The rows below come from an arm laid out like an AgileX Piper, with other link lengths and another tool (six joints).
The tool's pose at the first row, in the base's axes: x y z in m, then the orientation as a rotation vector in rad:
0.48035 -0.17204 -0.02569 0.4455 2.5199 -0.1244
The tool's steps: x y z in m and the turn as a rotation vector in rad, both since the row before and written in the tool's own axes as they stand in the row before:
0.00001 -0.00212 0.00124 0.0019 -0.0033 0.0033
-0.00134 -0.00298 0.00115 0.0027 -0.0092 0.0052
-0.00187 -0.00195 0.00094 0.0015 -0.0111 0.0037
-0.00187 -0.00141 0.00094 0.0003 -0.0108 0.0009
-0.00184 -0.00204 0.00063 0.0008 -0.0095 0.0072
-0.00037 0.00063 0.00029 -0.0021 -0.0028 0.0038
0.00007 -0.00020 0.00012 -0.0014 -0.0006 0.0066
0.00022 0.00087 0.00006 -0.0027 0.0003 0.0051
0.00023 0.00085 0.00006 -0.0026 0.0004 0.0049
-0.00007 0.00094 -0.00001 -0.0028 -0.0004 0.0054
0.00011 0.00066 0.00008 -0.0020 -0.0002 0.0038
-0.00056 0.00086 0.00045 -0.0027 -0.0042 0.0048
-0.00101 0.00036 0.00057 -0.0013 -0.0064 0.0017
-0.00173 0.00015 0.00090 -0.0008 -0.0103 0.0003
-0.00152 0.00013 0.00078 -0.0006 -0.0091 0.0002
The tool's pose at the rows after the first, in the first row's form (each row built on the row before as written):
0.48027 -0.17426 -0.02674 0.4498 2.5159 -0.1262
0.48089 -0.17766 -0.02697 0.4558 2.5057 -0.1294
0.48215 -0.18021 -0.02671 0.4591 2.4939 -0.1320
0.48359 -0.18226 -0.02642 0.4585 2.4831 -0.1342
0.48461 -0.18483 -0.02588 0.4661 2.4719 -0.1342
0.48528 -0.18441 -0.02589 0.4694 2.4681 -0.1306
0.48522 -0.18460 -0.02603 0.4768 2.4657 -0.1263
0.48541 -0.18374 -0.02619 0.4820 2.4645 -0.1208
0.48559 -0.18289 -0.02635 0.4870 2.4634 -0.1155
0.48598 -0.18204 -0.02627 0.4923 2.4614 -0.1099
0.48619 -0.18141 -0.02637 0.4961 2.4601 -0.1059
0.48718 -0.18088 -0.02636 0.5001 2.4545 -0.1015
0.48838 -0.18099 -0.02620 0.5005 2.4477 -0.1006
0.49021 -0.18159 -0.02587 0.4988 2.4375 -0.1018
0.49181 -0.18212 -0.02556 0.4973 2.4285 -0.1030

